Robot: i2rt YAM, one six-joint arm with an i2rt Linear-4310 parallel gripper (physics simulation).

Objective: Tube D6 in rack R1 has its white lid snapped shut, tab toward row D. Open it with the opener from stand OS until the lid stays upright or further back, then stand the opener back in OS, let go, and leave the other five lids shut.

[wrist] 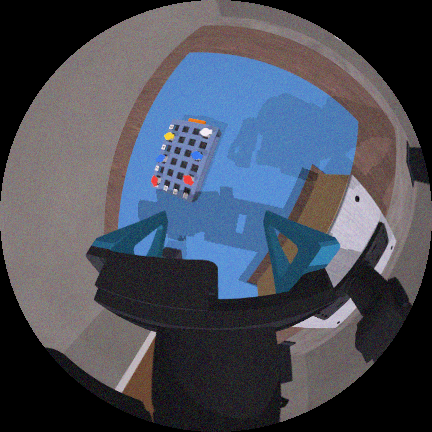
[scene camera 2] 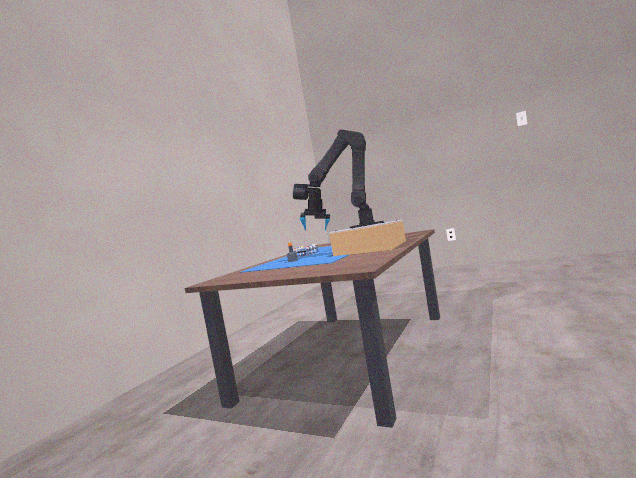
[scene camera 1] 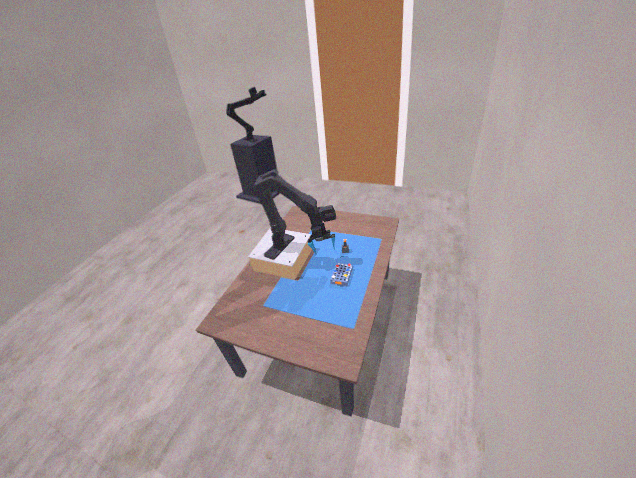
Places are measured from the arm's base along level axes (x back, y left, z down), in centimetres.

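Pixels of known places: gripper, between the fingertips: point(wrist: 215, 215) point(scene camera 2: 315, 230) point(scene camera 1: 325, 251); arm's base, origin of its link: point(wrist: 355, 275) point(scene camera 2: 367, 225) point(scene camera 1: 279, 246).
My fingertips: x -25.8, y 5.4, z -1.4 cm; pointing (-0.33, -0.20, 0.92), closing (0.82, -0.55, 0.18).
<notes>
For each thing: its top centre in the pictures, then the offset to it from my fingertips. "pt": a spot on its surface instead. Level surfaces: height alone.
- rack R1, centre of its top: point(wrist: 177, 153) point(scene camera 2: 305, 246) point(scene camera 1: 341, 271) dx -10.1, dy -2.2, dz +7.4 cm
- white lid, centre of its top: point(wrist: 204, 131) dx -8.3, dy -7.2, dz +7.4 cm
- opener, centre of its top: point(scene camera 2: 289, 242) point(scene camera 1: 344, 239) dx -2.6, dy +16.8, dz +3.1 cm
- blue mat, height of its surface: dz +11.6 cm
- brown wooden table, height of its surface: dz +11.9 cm
- orange strip, a spot on its surface: point(wrist: 197, 121) pt dx -11.3, dy -8.5, dz +9.3 cm
The rack R1 point(scene camera 1: 335, 278) point(scene camera 2: 309, 250) point(wrist: 208, 162) is a grey-blue grid block on the blue mat. In the wrist view a white lid point(wrist: 206, 132) sits at its upper right corner and looks shut; its tab is too small to read. Red, blue and yellow lids sit elsewhere on the rack. The opener point(scene camera 1: 344, 241) point(scene camera 2: 289, 245) is orange-topped and upright in the dark stand OS point(scene camera 1: 344, 249) point(scene camera 2: 292, 256). The stand is mostly hidden behind the gripper in the wrist view. My gripper point(scene camera 1: 324, 250) point(scene camera 2: 315, 229) point(wrist: 215, 215) is open and empty, above the mat, arm-base side of the stand.
The blue mat point(scene camera 1: 308, 300) point(scene camera 2: 267, 266) point(wrist: 225, 80) lies on a brown wooden table point(scene camera 1: 287, 334) point(scene camera 2: 380, 264). The arm's base stands on a box point(scene camera 1: 272, 267) point(scene camera 2: 367, 239) point(wrist: 325, 200) with a white top and wooden sides, beside the mat. An orange strip point(wrist: 197, 121) marks one rack end.
</notes>
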